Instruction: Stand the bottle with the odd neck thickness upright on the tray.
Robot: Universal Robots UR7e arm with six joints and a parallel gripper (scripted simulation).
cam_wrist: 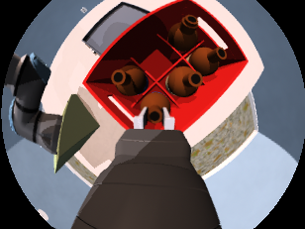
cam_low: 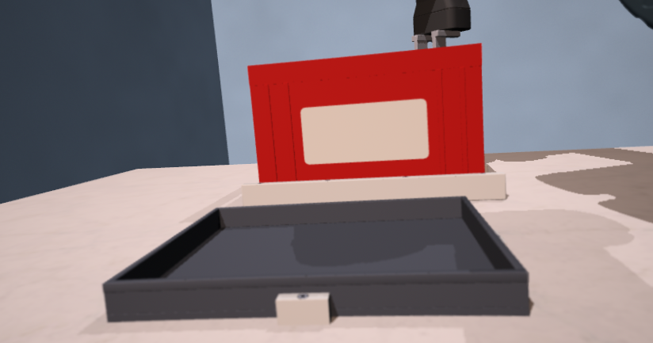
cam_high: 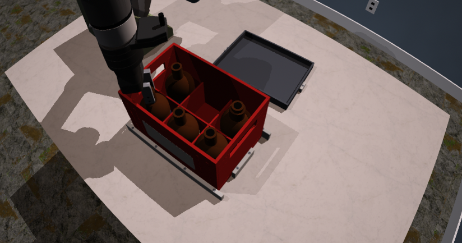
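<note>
Now: the red crate 8 cm below my hand, 8 cm ahead of it and 5 cm to the left of it. From my hand the other things lie so: bottle 17 cm ahead, 11 cm to the left, 7 cm below; dark grey tray 34 cm to the left, 15 cm below, 6 cm ahead.
</note>
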